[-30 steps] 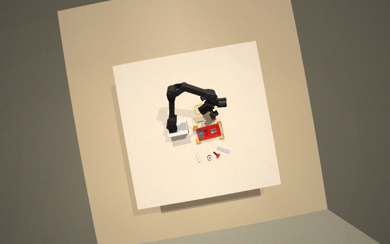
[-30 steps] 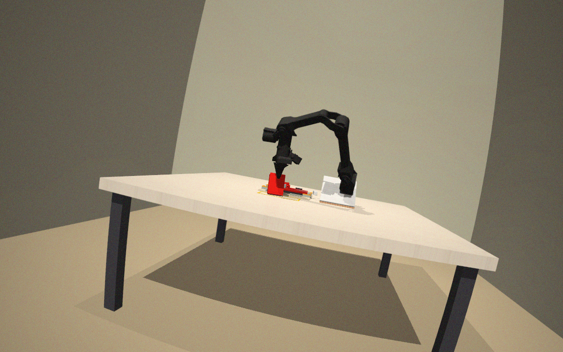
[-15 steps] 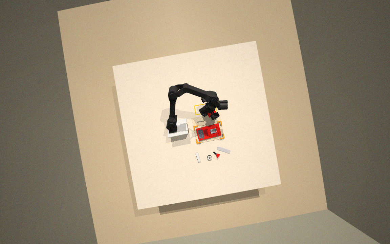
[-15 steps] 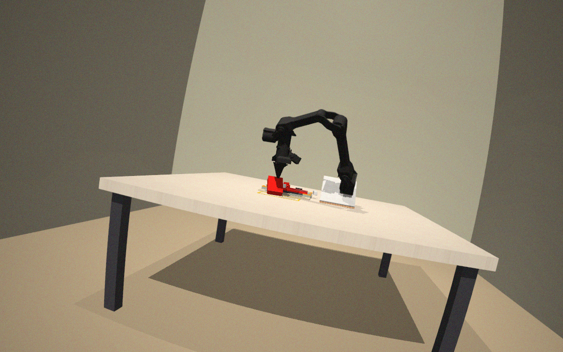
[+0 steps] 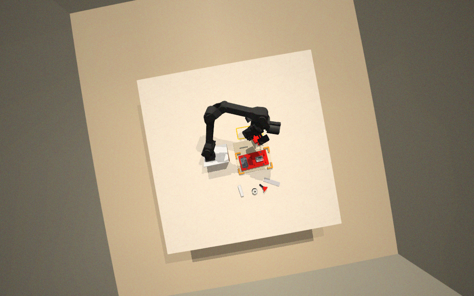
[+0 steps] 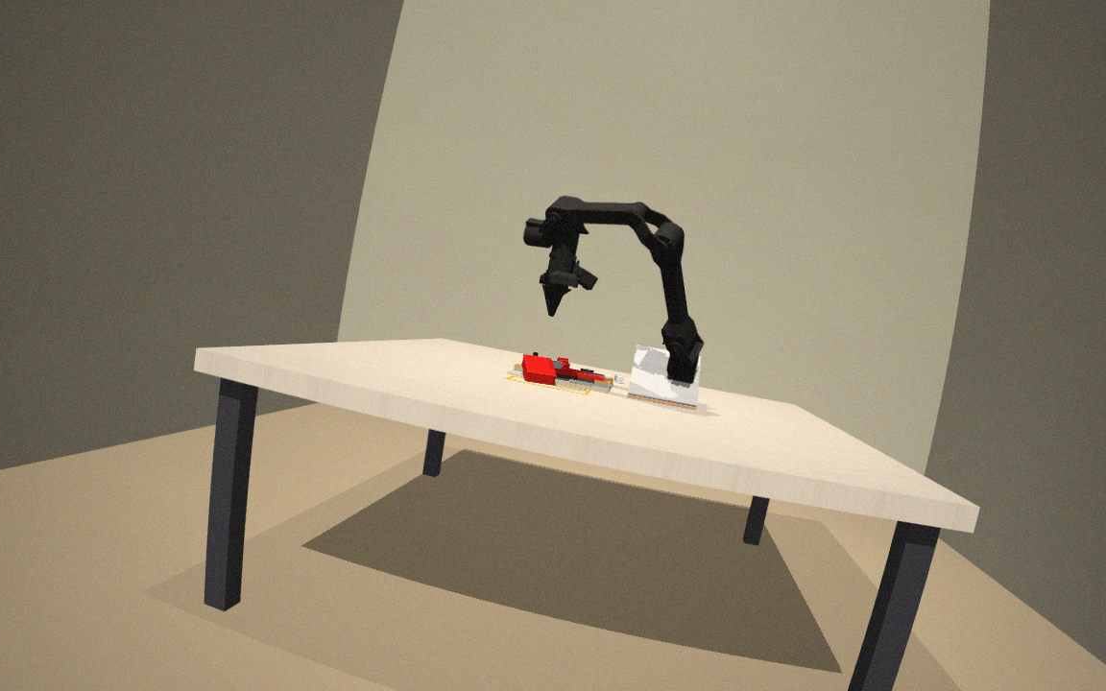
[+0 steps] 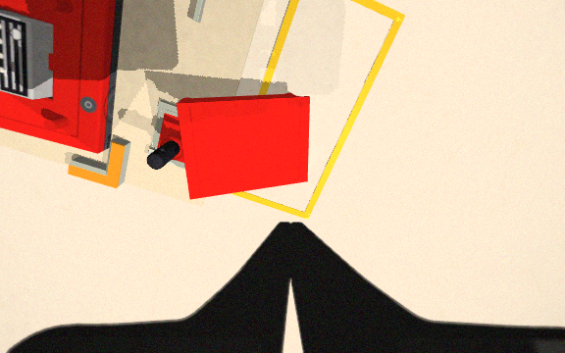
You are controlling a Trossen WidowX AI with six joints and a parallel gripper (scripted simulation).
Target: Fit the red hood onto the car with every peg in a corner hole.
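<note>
The red hood is 13 cm below my gripper tip, 3 cm to the right of it and 1 cm ahead of it. Also, from my gripper tip: white bar (40 cm to the right, 17 cm behind, 15 cm below); then grey bar (38 cm to the right, 15 cm below, 7 cm ahead); then engine block (19 cm to the right, 13 cm below).
</note>
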